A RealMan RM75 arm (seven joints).
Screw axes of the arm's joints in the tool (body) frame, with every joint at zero. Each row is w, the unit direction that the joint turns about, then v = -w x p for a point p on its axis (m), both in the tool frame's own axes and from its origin. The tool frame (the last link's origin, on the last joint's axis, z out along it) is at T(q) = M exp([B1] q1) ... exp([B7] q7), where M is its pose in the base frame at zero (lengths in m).
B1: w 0 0 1 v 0 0 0
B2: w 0 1 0 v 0.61 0 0
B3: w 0 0 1 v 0 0 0
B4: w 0 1 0 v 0.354 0 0
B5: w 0 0 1 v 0 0 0
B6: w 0 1 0 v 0.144 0 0
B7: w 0 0 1 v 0 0 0
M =
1 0 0 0
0 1 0 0
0 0 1 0.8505
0 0 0 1
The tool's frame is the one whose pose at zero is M.
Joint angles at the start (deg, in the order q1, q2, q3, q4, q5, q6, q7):
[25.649, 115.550, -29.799, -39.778, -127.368, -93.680, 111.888]
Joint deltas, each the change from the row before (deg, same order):
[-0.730, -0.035, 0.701, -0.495, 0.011, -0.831, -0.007]
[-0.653, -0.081, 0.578, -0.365, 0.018, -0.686, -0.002]
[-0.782, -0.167, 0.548, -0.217, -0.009, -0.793, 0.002]
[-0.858, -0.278, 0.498, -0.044, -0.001, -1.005, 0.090]
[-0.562, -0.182, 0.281, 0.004, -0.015, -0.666, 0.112]
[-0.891, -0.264, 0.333, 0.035, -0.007, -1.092, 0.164]
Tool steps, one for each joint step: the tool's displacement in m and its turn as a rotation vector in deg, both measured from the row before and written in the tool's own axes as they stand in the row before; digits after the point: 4 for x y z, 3 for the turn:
[0.0032, -0.0004, -0.0051, -0.008, -0.476, 0.473]
[0.0030, -0.0006, -0.0046, 0.041, -0.394, 0.444]
[0.0041, -0.0008, -0.0053, 0.000, -0.284, 0.628]
[0.0050, -0.0006, -0.0059, -0.177, -0.148, 0.846]
[0.0034, -0.0003, -0.0037, -0.146, -0.038, 0.617]
[0.0057, -0.0001, -0.0054, -0.332, 0.038, 0.959]

